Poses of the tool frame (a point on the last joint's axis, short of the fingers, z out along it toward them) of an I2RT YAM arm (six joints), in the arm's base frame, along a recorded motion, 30 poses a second.
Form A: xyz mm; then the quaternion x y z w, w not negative.
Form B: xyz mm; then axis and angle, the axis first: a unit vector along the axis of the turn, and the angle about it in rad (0 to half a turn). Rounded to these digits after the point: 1 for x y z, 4 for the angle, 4 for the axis.
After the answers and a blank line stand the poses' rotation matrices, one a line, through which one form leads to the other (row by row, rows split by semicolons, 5 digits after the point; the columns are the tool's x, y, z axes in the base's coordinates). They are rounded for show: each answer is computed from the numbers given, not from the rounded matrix.
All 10 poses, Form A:
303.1 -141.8 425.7 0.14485 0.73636 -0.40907 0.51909
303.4 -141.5 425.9 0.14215 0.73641 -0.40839 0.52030
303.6 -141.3 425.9 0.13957 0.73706 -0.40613 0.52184
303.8 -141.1 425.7 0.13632 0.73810 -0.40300 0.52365
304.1 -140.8 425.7 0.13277 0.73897 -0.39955 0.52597
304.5 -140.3 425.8 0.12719 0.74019 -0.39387 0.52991
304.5 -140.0 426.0 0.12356 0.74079 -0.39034 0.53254
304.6 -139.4 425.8 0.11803 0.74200 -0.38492 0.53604
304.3 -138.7 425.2 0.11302 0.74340 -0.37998 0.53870
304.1 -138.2 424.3 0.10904 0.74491 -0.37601 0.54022
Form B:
303.1 -141.8 425.7 0.1695 0.8615 -0.4786 2.0500
303.4 -141.5 425.9 0.1665 0.8623 -0.4782 2.0472
303.6 -141.3 425.9 0.1636 0.8640 -0.4761 2.0436
303.8 -141.1 425.7 0.1600 0.8664 -0.4730 2.0393
304.1 -140.8 425.7 0.1561 0.8689 -0.4698 2.0339
304.5 -140.3 425.8 0.1500 0.8728 -0.4644 2.0246
304.5 -140.0 426.0 0.1460 0.8752 -0.4612 2.0184
304.6 -139.4 425.8 0.1398 0.8789 -0.4560 2.0101
304.3 -138.7 425.2 0.1341 0.8824 -0.4510 2.0038
304.1 -138.2 424.3 0.1296 0.8852 -0.4468 2.0002

-0.41913 0.63801 0.64597; -0.21136 0.62336 -0.75283; -0.88298 -0.45207 -0.12641
-0.41816 0.63433 0.65020; -0.21561 0.62602 -0.74941; -0.88241 -0.45356 -0.12501
-0.41640 0.62962 0.65589; -0.21813 0.63116 -0.74435; -0.88263 -0.45302 -0.12548
-0.41441 0.62330 0.66314; -0.22083 0.63801 -0.73768; -0.88289 -0.45214 -0.12676
-0.41145 0.61654 0.67126; -0.22408 0.64546 -0.73018; -0.88346 -0.45085 -0.12742
-0.40603 0.60572 0.68428; -0.22914 0.65738 -0.71788; -0.88466 -0.44828 -0.12812
-0.40227 0.59881 0.69254; -0.23268 0.66474 -0.70992; -0.88546 -0.44672 -0.12807
-0.39746 0.58782 0.70462; -0.23751 0.67581 -0.69776; -0.88635 -0.44468 -0.12899
-0.39406 0.57743 0.71505; -0.24135 0.68568 -0.68672; -0.88683 -0.44319 -0.13083
-0.39255 0.56871 0.72283; -0.24381 0.69345 -0.67800; -0.88683 -0.44238 -0.13356

